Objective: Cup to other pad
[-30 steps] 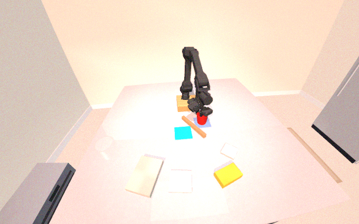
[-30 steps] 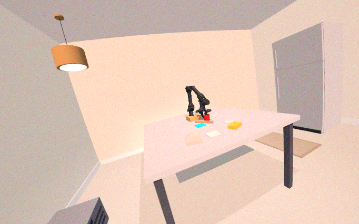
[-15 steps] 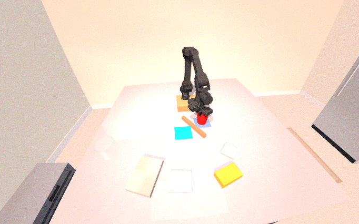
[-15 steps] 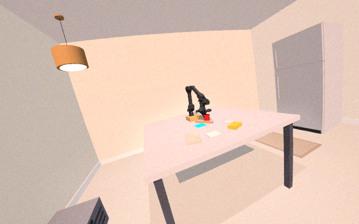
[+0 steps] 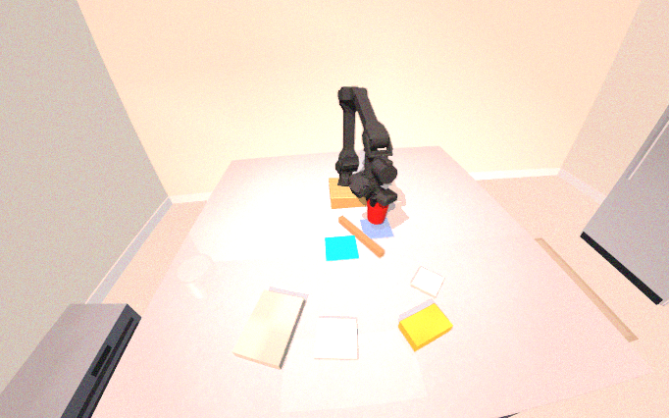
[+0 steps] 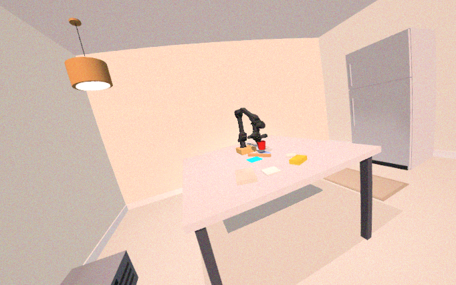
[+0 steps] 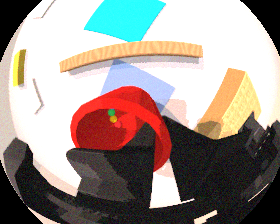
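My gripper tip is now 20 mm short of the red cup and 20 mm to the right of it. From my gripper tip the other things lie so: wooden stick (70 mm ahead, 30 mm to the right, 80 mm below); then pale blue pad (20 mm ahead, 20 mm to the left, 90 mm below); then cyan pad (130 mm ahead, 90 mm to the right, 90 mm below).
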